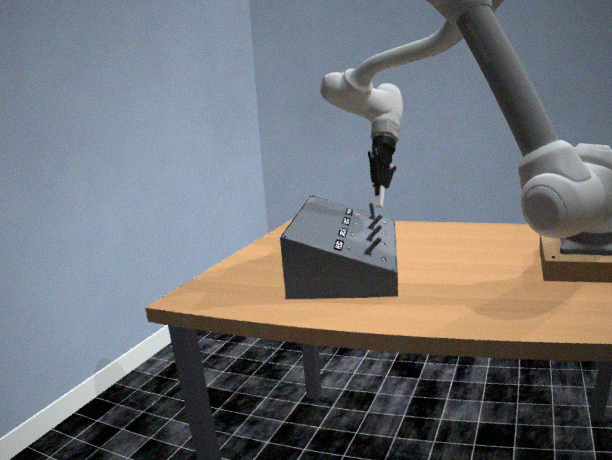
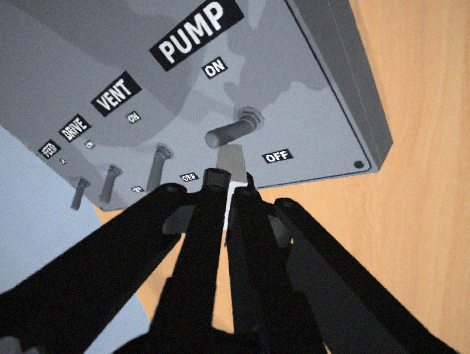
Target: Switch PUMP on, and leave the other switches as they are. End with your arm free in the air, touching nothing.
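Seen in the pictures: gripper, fingertip midpoint: point(image 1: 377, 206) point(image 2: 227, 162); arm's base at its link origin: point(image 1: 590, 245).
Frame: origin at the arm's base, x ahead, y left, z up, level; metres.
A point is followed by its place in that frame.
The grey sloped switch box point(image 1: 340, 275) @[z 0.004, x 0.597, y 0.351 m] point(image 2: 305, 125) @[z 0.025, x 0.658, y -0.119 m] stands on the table. The PUMP lever point(image 1: 372, 211) @[z 0.055, x 0.661, y -0.075 m] point(image 2: 230, 133) @[z 0.066, x 0.665, y -0.084 m] leans toward its ON side, the other way from its neighbours. The VENT lever point(image 1: 375, 222) @[z 0.050, x 0.615, y 0.038 m] point(image 2: 157, 167) @[z 0.052, x 0.621, y 0.029 m], the DRIVE lever point(image 1: 374, 233) @[z 0.050, x 0.579, y 0.153 m] point(image 2: 109, 185) @[z 0.053, x 0.583, y 0.142 m] and the FEED lever point(image 1: 372, 246) @[z 0.051, x 0.546, y 0.267 m] point(image 2: 79, 194) @[z 0.052, x 0.548, y 0.257 m] lean toward OFF. My gripper point(image 1: 379, 199) @[z 0.069, x 0.645, y -0.079 m] point(image 2: 227, 162) @[z 0.069, x 0.645, y -0.079 m] is shut and empty, its pale tips close beside the PUMP lever's free end on the OFF side. Whether they touch it, I cannot tell.
The wooden table point(image 1: 450, 310) @[z -0.054, x 0.336, y 0.367 m] point(image 2: 415, 200) @[z -0.054, x 0.563, y -0.187 m] carries the box and the arm's base block point(image 1: 575, 270) @[z -0.024, x 0.049, y 0.144 m]. A blue wall point(image 1: 125, 150) rises behind and to the left. The box's other levers stand in a row next to PUMP.
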